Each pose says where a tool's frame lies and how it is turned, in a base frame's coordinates. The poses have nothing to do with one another.
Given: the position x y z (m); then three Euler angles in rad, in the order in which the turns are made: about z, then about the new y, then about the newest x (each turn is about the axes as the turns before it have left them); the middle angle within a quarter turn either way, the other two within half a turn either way.
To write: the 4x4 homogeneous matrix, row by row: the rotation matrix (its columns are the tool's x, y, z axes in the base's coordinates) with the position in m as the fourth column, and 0 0 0 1 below. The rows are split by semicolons. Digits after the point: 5 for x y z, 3 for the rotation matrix.
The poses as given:
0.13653 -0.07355 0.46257 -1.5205 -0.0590 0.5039
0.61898 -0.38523 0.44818 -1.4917 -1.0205 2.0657
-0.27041 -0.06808 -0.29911 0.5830 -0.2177 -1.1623
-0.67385 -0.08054 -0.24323 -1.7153 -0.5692 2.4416
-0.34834 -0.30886 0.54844 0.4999 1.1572 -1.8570
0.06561 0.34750 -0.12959 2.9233 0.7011 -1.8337
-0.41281 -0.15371 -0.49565 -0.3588 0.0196 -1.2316
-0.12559 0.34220 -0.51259 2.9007 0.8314 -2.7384
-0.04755 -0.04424 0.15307 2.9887 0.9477 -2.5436
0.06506 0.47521 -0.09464 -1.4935 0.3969 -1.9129
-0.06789 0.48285 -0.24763 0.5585 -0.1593 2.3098
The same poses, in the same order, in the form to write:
0.050 0.873 -0.485 0.13653; -0.997 0.072 0.027 -0.07355; 0.059 0.482 0.874 0.46257; 0 0 0 1
0.041 -0.533 -0.845 0.61898; -0.521 0.710 -0.473 -0.38523; 0.852 0.460 -0.248 0.44818; 0 0 0 1
0.815 -0.053 -0.577 -0.27041; 0.538 0.441 0.719 -0.06808; 0.216 -0.896 0.388 -0.29911; 0 0 0 1
-0.121 -0.707 -0.697 -0.67385; -0.834 0.454 -0.315 -0.08054; 0.539 0.543 -0.644 -0.24323; 0 0 0 1
0.353 -0.636 -0.687 -0.34834; 0.193 -0.669 0.718 -0.30886; -0.916 -0.386 -0.113 0.54844; 0 0 0 1
-0.746 0.664 -0.045 0.06561; 0.165 0.119 -0.979 0.34750; -0.645 -0.738 -0.199 -0.12959; 0 0 0 1
0.936 0.100 0.337 -0.41281; -0.351 0.318 0.881 -0.15371; -0.020 -0.943 0.333 -0.49565; 0 0 0 1
-0.654 0.501 0.566 -0.12559; 0.161 0.824 -0.543 0.34220; -0.739 -0.264 -0.620 -0.51259; 0 0 0 1
-0.577 0.578 0.578 -0.04755; 0.089 0.747 -0.659 -0.04424; -0.812 -0.329 -0.482 0.15307; 0 0 0 1
0.071 -0.363 0.929 0.06506; -0.920 0.337 0.202 0.47521; -0.387 -0.869 -0.309 -0.09464; 0 0 0 1
0.837 0.257 0.482 -0.06789; 0.523 -0.633 -0.570 0.48285; 0.159 0.730 -0.665 -0.24763; 0 0 0 1

